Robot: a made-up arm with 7 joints. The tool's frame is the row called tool. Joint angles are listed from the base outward.
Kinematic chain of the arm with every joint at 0, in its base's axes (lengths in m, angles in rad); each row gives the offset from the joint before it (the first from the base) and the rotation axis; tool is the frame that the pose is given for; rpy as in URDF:
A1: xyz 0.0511 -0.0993 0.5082 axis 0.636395 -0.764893 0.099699
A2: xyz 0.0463 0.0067 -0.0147 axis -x
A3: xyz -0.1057 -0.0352 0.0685 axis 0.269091 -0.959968 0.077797
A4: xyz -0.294 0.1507 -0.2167 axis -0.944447 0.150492 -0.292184
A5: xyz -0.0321 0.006 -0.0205 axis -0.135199 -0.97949 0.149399
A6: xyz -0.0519 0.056 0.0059 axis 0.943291 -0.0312 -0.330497
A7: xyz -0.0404 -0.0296 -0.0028 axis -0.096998 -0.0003 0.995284
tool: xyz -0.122 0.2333 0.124 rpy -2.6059 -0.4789 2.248
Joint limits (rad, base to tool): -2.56..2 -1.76..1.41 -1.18..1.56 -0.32..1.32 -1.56..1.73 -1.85..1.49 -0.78..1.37
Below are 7 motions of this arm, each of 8 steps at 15 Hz.
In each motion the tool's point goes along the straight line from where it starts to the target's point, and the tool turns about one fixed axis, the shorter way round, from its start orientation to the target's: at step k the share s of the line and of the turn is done. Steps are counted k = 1, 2, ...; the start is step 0. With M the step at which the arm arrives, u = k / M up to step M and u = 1 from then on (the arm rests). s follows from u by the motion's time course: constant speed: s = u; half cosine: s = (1 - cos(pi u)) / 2; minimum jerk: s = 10 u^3 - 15 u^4 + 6 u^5.
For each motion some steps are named. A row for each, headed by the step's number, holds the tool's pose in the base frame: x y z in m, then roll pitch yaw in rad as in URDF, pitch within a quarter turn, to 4 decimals.
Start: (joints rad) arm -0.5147 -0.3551 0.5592 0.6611 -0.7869 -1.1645 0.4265
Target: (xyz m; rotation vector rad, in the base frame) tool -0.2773 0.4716 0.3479 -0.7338 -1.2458 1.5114
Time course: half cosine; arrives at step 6
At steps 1, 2, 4, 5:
1: -0.3975 0.4085 0.4426 -0.9548 -0.3921 2.0402
2: -0.3739 0.4209 0.4240 -1.0175 -0.3387 2.0173
4: -0.3095 0.4547 0.3733 -1.1907 -0.2009 1.9395
5: -0.2859 0.4671 0.3547 -1.2556 -0.1540 1.9056

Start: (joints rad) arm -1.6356 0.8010 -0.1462 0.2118 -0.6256 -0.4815 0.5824
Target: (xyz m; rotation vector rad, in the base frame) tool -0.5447 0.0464 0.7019 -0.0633 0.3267 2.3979
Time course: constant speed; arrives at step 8
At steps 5, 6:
5: -0.5126 0.1572 0.6916 0.3674 0.2296 2.2798
6: -0.5233 0.1203 0.6950 0.3198 0.1956 2.3284

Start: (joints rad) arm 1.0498 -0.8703 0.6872 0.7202 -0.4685 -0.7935 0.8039
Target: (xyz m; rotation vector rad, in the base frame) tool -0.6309 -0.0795 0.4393 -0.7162 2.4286 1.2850
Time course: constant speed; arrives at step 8
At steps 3, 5, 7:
3: -0.5624 0.1519 0.4810 2.7770 0.1997 -2.9728
5: -0.5898 0.0593 0.4643 2.5678 0.3089 -2.8894
7: -0.6172 -0.0332 0.4476 2.3595 0.4325 -2.8291

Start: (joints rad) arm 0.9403 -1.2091 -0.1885 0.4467 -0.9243 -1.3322 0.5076
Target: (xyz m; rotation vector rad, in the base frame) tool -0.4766 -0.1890 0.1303 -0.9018 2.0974 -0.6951
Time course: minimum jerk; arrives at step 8
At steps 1, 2, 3, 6, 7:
1: -0.5890 -0.2146 0.4098 -2.4121 -0.1583 -2.2710
2: -0.5790 -0.2124 0.3849 -2.4022 -0.1058 -2.2617
3: -0.5594 -0.2079 0.3362 -2.3814 -0.0029 -2.2420
6: -0.4884 -0.1917 0.1597 -2.2842 0.3646 -2.1482
7: -0.4784 -0.1894 0.1349 -2.2665 0.4155 -2.1309

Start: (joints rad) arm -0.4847 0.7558 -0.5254 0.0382 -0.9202 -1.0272 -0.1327
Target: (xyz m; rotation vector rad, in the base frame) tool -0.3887 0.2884 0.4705 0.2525 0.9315 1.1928
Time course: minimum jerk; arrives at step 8
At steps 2, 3, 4, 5, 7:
2: -0.4945 0.3102 0.4199 -0.0346 0.3913 1.8709
3: -0.4743 0.3060 0.4296 0.1227 0.3907 1.7949
4: -0.4477 0.3005 0.4423 0.3286 0.4065 1.6967
5: -0.4212 0.2951 0.4550 0.5341 0.4404 1.6030
7: -0.3906 0.2888 0.4696 0.7711 0.5002 1.5049

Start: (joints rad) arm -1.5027 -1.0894 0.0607 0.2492 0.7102 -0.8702 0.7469
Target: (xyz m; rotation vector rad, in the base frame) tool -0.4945 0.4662 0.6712 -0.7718 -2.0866 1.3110
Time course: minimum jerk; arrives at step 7
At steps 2, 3, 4, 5, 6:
2: -0.4543 0.5117 0.6853 -1.2332 -0.3132 2.3524
3: -0.4648 0.4998 0.6816 -1.4245 -0.2696 2.3592
4: -0.4772 0.4858 0.6773 -1.6479 -0.2176 2.3561
5: -0.4877 0.4739 0.6736 -1.8350 -0.1751 2.3443
6: -0.4934 0.4674 0.6716 -1.9364 -0.1530 2.3347

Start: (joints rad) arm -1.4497 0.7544 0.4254 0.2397 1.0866 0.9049 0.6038
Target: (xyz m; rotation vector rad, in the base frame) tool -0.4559 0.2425 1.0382 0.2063 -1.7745 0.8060
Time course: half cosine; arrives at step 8
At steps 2, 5, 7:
2: -0.5424 -0.2280 0.9574 -2.1614 -0.9457 -2.8273
5: -0.4872 0.0724 1.0090 -2.0440 -1.0675 2.9130
7: -0.4598 0.2215 1.0346 -1.9276 -1.1096 2.5898

